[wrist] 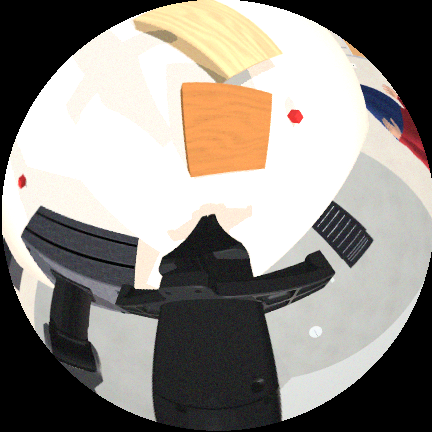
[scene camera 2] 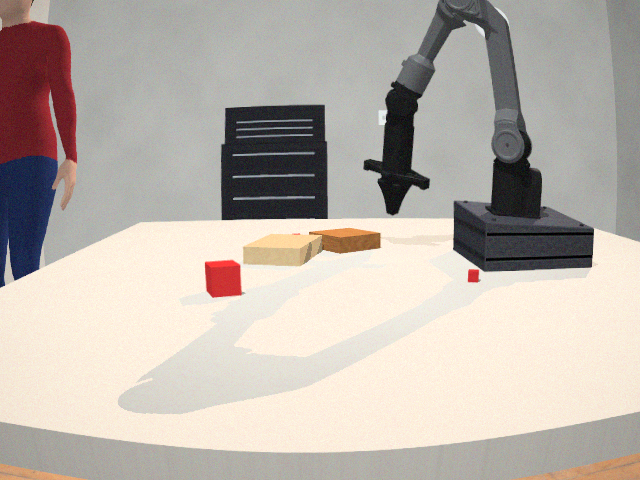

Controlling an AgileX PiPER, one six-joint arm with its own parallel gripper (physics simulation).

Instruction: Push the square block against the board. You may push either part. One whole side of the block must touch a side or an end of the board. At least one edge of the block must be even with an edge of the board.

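Note:
The square block [scene camera 2: 351, 240] [wrist: 227, 130], of orange-brown wood, lies flat on the table. The board [scene camera 2: 279, 249] [wrist: 215, 32], of pale yellow wood, lies flat beyond it in the wrist view, turned at an angle to the block. One corner of the board points toward the block's far side; a narrow gap shows between them in the wrist view. My gripper [scene camera 2: 392, 212] [wrist: 210, 221] is shut with its fingertips together and empty. It hangs above the table, on the block's side away from the board. The board's far part is cut off in the wrist view.
A larger red cube [scene camera 2: 223, 279] stands in front of the board in the scene view. A small red cube [scene camera 2: 473, 275] [wrist: 22, 181] lies near the robot's base [scene camera 2: 537, 248] [wrist: 85, 245]. Another small red cube [scene camera 2: 296, 234] [wrist: 295, 116] lies beside the block.

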